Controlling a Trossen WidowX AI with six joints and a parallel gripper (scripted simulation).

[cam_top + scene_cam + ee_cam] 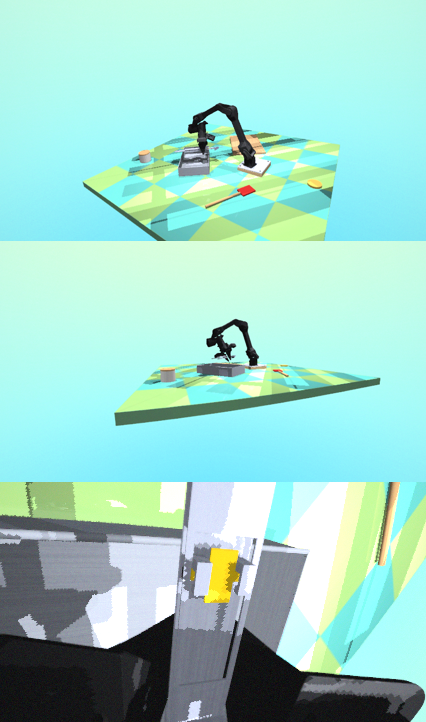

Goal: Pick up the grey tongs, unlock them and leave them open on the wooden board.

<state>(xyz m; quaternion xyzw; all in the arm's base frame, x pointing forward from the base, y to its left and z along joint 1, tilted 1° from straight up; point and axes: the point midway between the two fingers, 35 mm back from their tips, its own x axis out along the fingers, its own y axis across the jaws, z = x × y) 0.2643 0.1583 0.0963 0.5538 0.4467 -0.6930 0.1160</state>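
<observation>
The yellow lock piece is 40 mm to the right of my gripper tip, 30 mm above it and 10 mm behind it. Round my gripper tip: lidded canister (400 mm ahead, 240 mm to the left, 50 mm below); wooden board (450 mm to the right, 80 mm below, 10 mm behind); grey roasting tin (70 mm ahead, 60 mm below, 20 mm to the left).
</observation>
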